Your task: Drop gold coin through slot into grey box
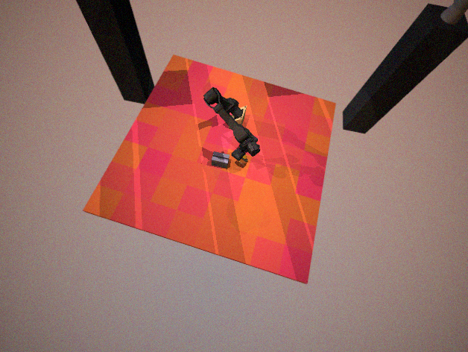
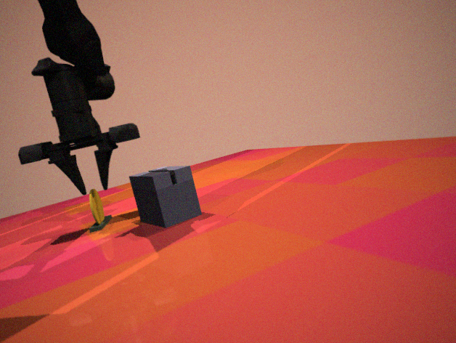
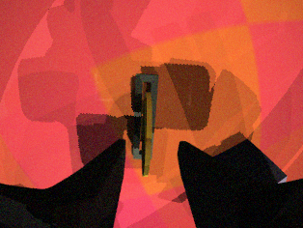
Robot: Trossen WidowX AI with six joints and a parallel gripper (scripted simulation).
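Now: the gold coin 20 mm below my gripper tip.
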